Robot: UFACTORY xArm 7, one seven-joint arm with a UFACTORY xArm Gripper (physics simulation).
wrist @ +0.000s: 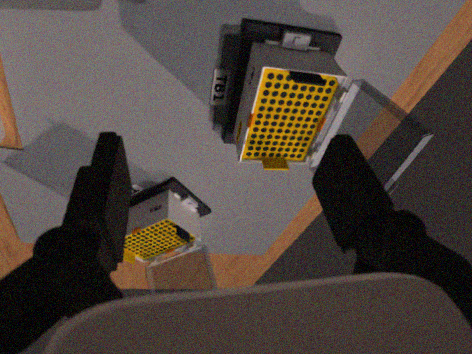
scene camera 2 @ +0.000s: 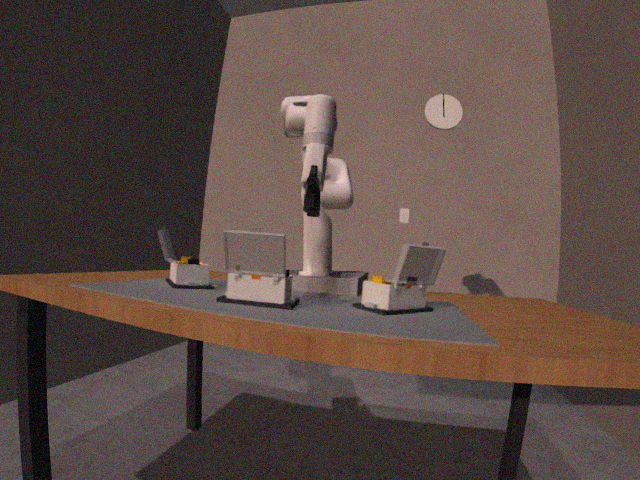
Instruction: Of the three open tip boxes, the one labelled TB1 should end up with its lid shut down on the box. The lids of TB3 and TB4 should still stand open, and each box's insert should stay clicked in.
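Frame: origin at the arm's base, x ahead, y left, z up, level; millimetres.
Seen in the pictures: gripper, fingertip midpoint: [wrist: 229, 158] [scene camera 2: 311, 214]; arm's base, link origin: [scene camera 2: 317, 274].
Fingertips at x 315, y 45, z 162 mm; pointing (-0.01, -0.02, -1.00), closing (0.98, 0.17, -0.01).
Observation:
Offsets run from my fingertips to a thing's top centre. "spot": to the spot under its first point. Level surfaces: height alone.
The middle box @(92 mm ahead, 75 mm right, 139 mm down) [scene camera 2: 258, 289] [wrist: 282, 120] is labelled TB1 in the wrist view. Its clear lid @(spot: 179 mm ahead, 61 mm right, 99 mm down) [scene camera 2: 254, 252] [wrist: 372, 112] stands open on the side toward the scene camera, and its yellow insert sits level in the rim. TB4 [scene camera 2: 189, 274] [wrist: 157, 240], at the left in the scene view, has its lid @(39 mm ahead, 382 mm right, 52 mm down) [scene camera 2: 166, 245] [wrist: 181, 270] open. TB3 @(0 mm ahead, 199 mm left, 139 mm down) [scene camera 2: 393, 295], at the right there, also has its lid @(spot: 72 mm ahead, 253 mm left, 99 mm down) [scene camera 2: 419, 264] open. My gripper [scene camera 2: 312, 210] [wrist: 229, 158] is open and empty, high above the mat and apart from all boxes. The left finger partly hides TB4.
The boxes stand on black bases on a grey mat @(205 mm down) [scene camera 2: 330, 320] [wrist: 165, 95] on the wooden table @(208 mm down) [scene camera 2: 568, 335] [wrist: 295, 220]. The robot's base [scene camera 2: 330, 283] stands behind them. In the wrist view, the table edge runs close past TB1's open lid.

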